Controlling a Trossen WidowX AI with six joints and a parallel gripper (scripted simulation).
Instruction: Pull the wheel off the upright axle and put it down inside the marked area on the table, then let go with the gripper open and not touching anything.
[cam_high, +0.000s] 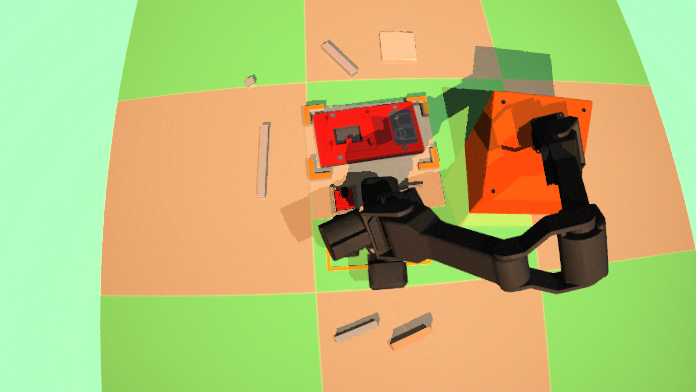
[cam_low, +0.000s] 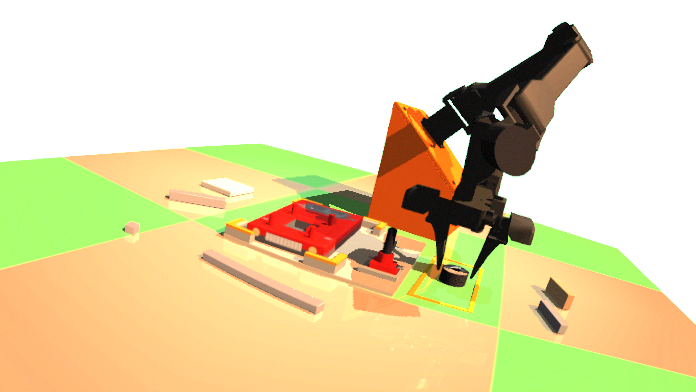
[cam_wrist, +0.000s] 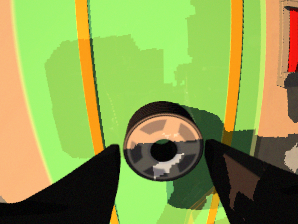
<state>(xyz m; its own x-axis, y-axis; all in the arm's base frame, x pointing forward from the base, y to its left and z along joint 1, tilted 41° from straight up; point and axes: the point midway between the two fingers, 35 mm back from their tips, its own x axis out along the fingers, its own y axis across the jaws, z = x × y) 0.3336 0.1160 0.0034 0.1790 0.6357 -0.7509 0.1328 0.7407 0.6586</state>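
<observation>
Right now my gripper tip is right at the dark ribbed wheel.
</observation>
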